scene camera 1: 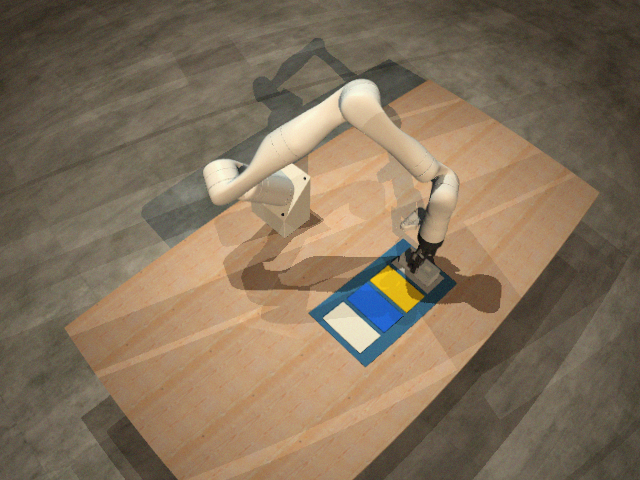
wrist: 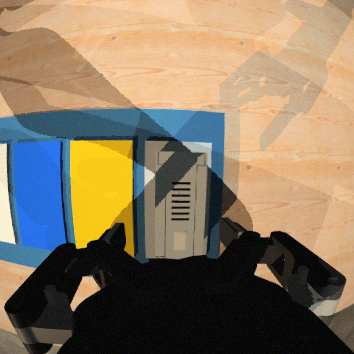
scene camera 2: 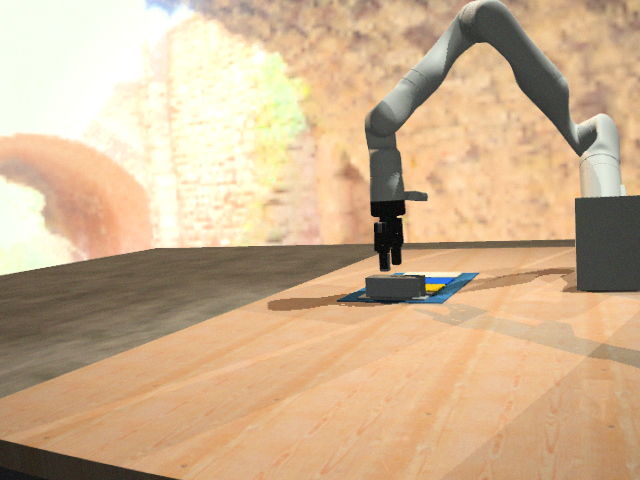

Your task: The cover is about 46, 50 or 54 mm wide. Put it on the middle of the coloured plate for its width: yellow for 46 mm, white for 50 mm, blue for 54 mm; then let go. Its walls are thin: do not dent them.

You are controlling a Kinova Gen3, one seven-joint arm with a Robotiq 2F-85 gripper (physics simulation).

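Frame: origin at the arm's base, x left, y back, z up, level; centimetres.
Where they show: gripper, fingertip midpoint: [scene camera 1: 422,263] [wrist: 172,230] [scene camera 2: 391,268]; arm's base, origin of the base link: [scene camera 1: 281,191] [scene camera 2: 604,224].
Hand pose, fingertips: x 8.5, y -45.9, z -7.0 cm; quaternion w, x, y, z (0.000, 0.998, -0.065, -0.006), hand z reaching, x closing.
Observation:
Things, the pixels of their top centre, and the offset from my fingertips. Level surfaces: height alone.
- cover, middle of its top: [wrist: 179,213] [scene camera 2: 395,276] [scene camera 1: 420,262] dy +0.9, dx +1.0, dz -1.7 cm
- yellow plate, middle of its top: [wrist: 100,201] [scene camera 2: 409,287] [scene camera 1: 397,288] dy +2.7, dx -8.4, dz -5.7 cm
- blue plate, middle of its top: [wrist: 36,197] [scene camera 2: 420,280] [scene camera 1: 375,307] dy +4.4, dx -17.7, dz -5.7 cm
- white plate, middle of its top: [scene camera 2: 430,274] [scene camera 1: 351,326] dy +6.2, dx -27.0, dz -5.7 cm
- dark blue mat, its level: dz -6.1 cm
- wooden table, its level: dz -6.3 cm
The cover [scene camera 1: 427,277] [scene camera 2: 394,287] [wrist: 180,202] is a long grey-brown box with dark slots in its top. It sits on a pale plate at the end of the mat, beside the yellow plate [scene camera 1: 391,282] [scene camera 2: 435,287] [wrist: 100,180]. The blue plate [scene camera 1: 371,303] [scene camera 2: 440,280] [wrist: 40,185] comes after the yellow one, then the white plate [scene camera 1: 351,328] [scene camera 2: 439,273] [wrist: 4,195]. My gripper [scene camera 1: 414,265] [scene camera 2: 390,267] [wrist: 172,230] is open and empty, pointing down a little above the cover. In the wrist view its fingertips show on either side of the cover's long sides. The cover's near end is hidden there.
The dark blue mat [scene camera 1: 365,357] [scene camera 2: 457,285] [wrist: 215,125] lies under all the plates on the wooden table [scene camera 1: 232,387] [scene camera 2: 310,387] [wrist: 300,165]. The robot's base [scene camera 1: 297,206] [scene camera 2: 607,242] stands on the table away from the mat. Arm shadows cross the mat and cover.

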